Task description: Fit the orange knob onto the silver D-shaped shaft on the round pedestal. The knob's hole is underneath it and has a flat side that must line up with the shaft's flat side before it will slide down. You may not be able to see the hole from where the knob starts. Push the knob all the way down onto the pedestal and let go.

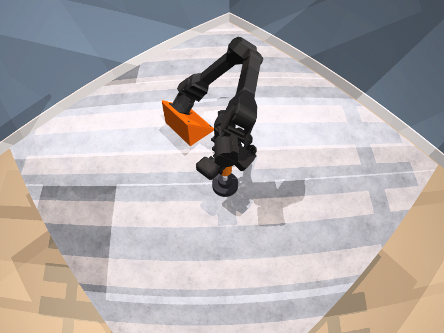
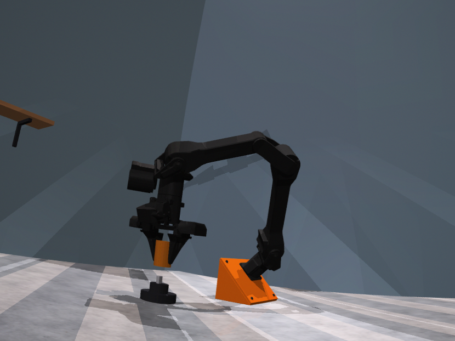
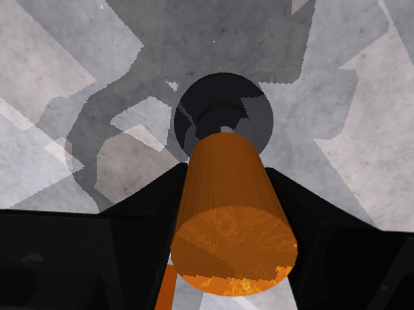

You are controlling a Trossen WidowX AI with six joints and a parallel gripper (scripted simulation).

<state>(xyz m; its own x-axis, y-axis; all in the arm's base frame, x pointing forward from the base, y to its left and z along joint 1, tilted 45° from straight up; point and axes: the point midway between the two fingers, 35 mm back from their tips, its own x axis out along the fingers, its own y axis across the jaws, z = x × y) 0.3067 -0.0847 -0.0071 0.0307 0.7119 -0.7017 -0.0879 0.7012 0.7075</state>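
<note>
The orange knob lies 3 cm above my gripper tip. Also, from my gripper tip: black round pedestal 6 cm below.
</note>
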